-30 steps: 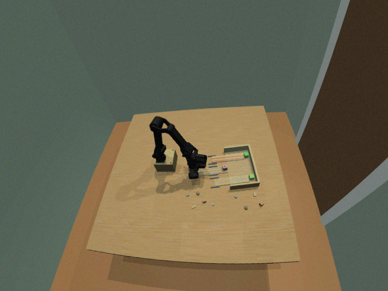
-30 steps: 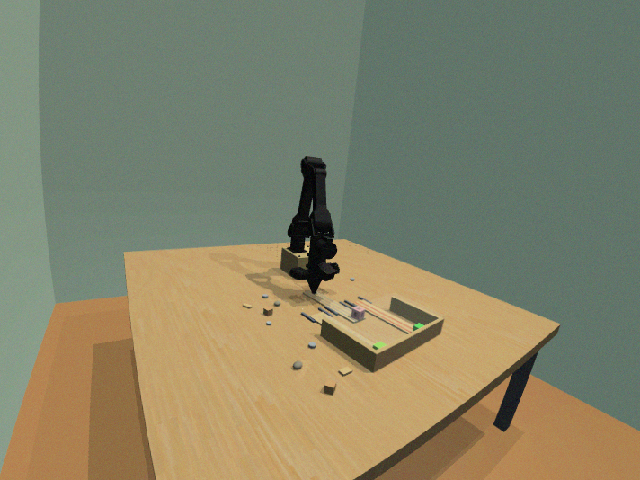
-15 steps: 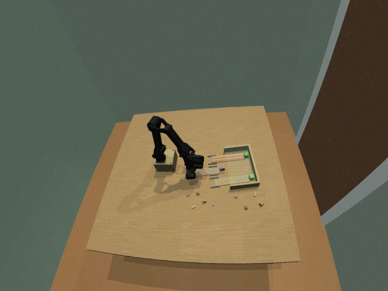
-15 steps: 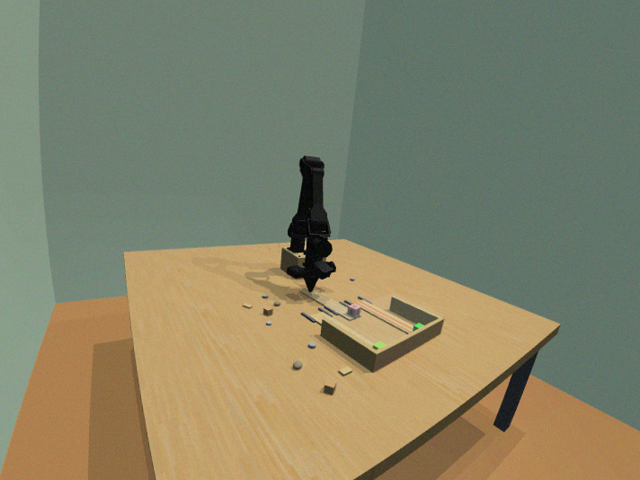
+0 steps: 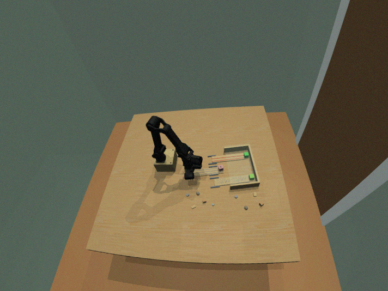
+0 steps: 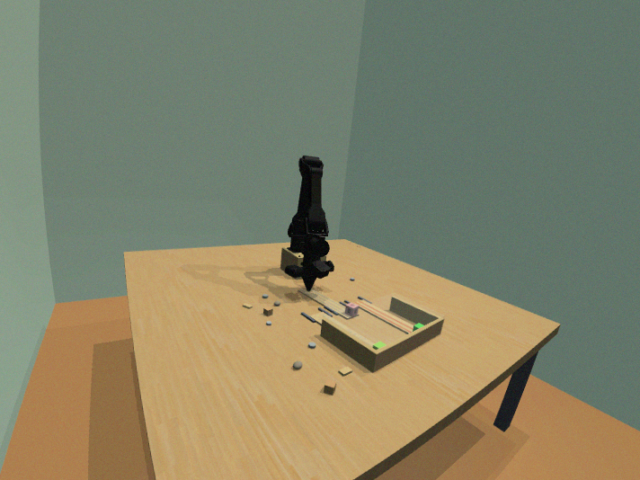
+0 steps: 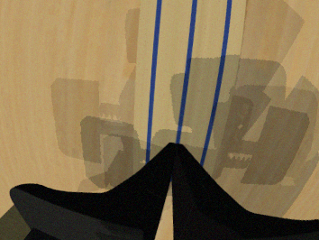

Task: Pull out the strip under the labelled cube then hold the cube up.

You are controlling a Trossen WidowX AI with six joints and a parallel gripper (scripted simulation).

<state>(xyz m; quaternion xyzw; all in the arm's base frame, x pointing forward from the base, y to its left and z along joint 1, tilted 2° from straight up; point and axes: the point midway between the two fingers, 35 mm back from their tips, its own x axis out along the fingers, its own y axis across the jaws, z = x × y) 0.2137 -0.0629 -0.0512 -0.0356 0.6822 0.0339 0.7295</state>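
Now: the pink labelled cube 210 mm ahead of my gripper tip, 30 mm to the left of it and 20 mm above it.
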